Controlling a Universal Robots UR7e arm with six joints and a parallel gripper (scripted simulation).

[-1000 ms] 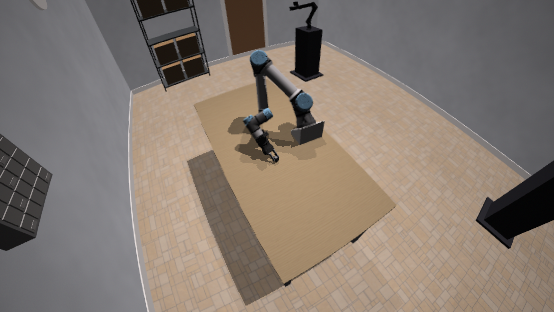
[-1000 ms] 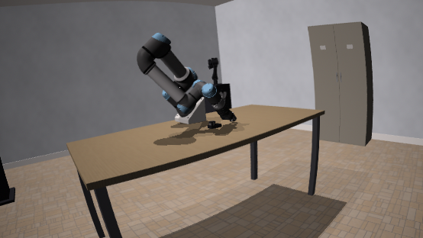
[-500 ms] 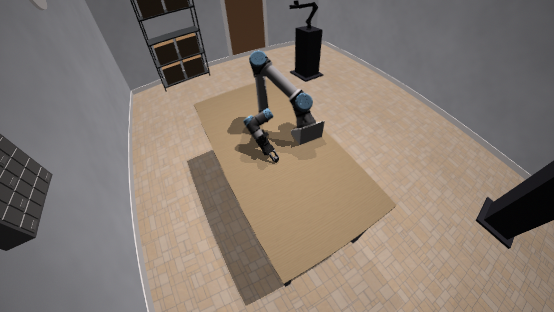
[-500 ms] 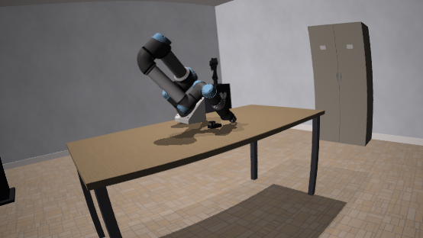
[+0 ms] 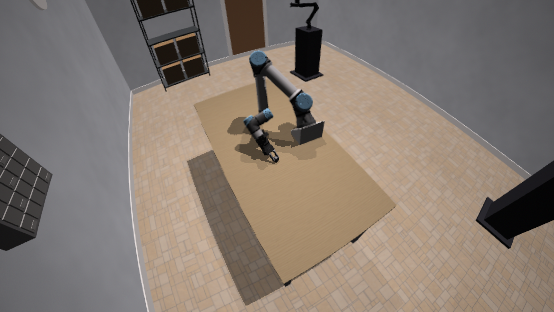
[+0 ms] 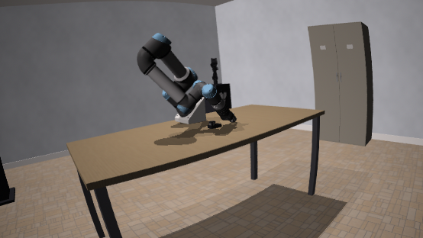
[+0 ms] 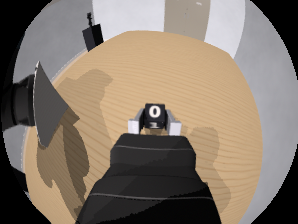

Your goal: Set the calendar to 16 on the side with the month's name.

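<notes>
My gripper is now 1 cm to the right of the black date cube and 1 cm above it. The rest, counted from my hand: dark calendar tray 2 cm behind, 15 cm to the right, 2 cm below.
</notes>
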